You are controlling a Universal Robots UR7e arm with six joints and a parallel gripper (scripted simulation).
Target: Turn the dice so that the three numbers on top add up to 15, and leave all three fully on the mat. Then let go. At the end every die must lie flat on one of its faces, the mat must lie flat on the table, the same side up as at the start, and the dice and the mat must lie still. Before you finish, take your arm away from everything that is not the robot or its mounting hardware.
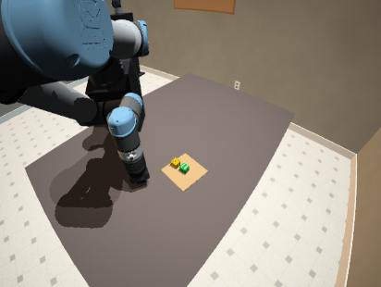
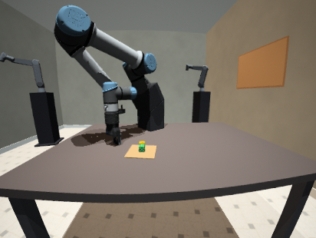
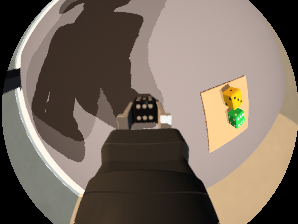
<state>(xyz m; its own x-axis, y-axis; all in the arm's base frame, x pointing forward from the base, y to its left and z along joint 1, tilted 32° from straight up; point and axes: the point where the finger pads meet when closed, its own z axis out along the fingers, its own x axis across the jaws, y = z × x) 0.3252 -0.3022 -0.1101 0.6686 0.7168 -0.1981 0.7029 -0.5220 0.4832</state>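
Right now my hand is 14 cm short of the green die and 12 cm to the right of it. Round my hand: black die (right at my hand); yellow die (13 cm to the left, 9 cm ahead); tan mat (14 cm ahead, 12 cm to the left, 2 cm below).
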